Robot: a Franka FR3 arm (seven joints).
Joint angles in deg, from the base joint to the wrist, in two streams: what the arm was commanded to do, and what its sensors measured. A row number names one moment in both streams.
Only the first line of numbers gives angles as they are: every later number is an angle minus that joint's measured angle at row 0.
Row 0, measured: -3.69, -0.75, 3.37, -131.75, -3.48, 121.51, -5.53
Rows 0 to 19, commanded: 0.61, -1.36, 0.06, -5.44, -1.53, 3.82, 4.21; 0.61, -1.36, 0.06, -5.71, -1.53, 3.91, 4.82; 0.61, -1.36, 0.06, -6.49, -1.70, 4.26, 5.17; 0.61, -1.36, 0.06, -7.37, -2.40, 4.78, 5.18; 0.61, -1.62, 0.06, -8.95, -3.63, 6.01, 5.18; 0.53, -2.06, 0.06, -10.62, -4.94, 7.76, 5.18; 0.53, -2.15, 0.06, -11.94, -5.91, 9.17, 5.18; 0.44, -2.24, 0.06, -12.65, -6.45, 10.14, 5.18; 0.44, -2.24, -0.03, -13.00, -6.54, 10.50, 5.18; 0.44, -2.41, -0.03, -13.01, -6.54, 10.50, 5.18; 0.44, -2.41, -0.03, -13.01, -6.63, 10.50, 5.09; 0.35, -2.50, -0.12, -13.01, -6.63, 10.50, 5.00; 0.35, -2.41, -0.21, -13.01, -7.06, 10.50, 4.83; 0.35, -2.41, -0.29, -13.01, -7.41, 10.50, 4.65; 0.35, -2.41, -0.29, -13.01, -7.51, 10.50, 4.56; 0.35, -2.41, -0.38, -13.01, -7.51, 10.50, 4.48; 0.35, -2.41, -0.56, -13.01, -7.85, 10.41, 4.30; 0.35, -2.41, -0.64, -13.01, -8.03, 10.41, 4.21; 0.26, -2.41, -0.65, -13.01, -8.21, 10.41, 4.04; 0.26, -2.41, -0.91, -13.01, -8.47, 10.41, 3.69
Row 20, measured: 0.29, -1.93, -0.55, -10.82, -7.48, 9.01, 3.94
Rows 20 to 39, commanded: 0.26, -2.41, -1.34, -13.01, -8.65, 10.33, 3.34; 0.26, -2.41, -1.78, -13.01, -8.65, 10.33, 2.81; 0.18, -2.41, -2.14, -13.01, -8.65, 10.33, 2.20; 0.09, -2.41, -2.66, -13.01, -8.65, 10.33, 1.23; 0.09, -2.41, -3.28, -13.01, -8.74, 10.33, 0.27; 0.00, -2.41, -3.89, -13.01, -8.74, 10.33, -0.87; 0.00, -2.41, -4.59, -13.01, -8.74, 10.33, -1.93; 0.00, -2.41, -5.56, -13.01, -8.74, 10.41, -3.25; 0.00, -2.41, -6.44, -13.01, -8.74, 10.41, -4.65; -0.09, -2.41, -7.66, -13.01, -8.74, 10.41, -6.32; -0.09, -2.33, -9.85, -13.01, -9.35, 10.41, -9.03; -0.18, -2.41, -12.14, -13.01, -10.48, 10.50, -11.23; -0.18, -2.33, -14.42, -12.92, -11.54, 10.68, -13.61; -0.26, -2.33, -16.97, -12.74, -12.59, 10.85, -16.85; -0.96, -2.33, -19.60, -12.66, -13.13, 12.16, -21.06; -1.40, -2.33, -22.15, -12.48, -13.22, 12.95, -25.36; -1.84, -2.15, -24.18, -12.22, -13.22, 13.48, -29.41; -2.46, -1.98, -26.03, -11.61, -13.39, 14.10, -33.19; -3.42, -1.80, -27.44, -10.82, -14.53, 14.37, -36.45; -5.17, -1.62, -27.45, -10.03, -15.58, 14.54, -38.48
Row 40, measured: -1.97, -2.88, -26.31, -10.83, -13.36, 12.93, -32.67
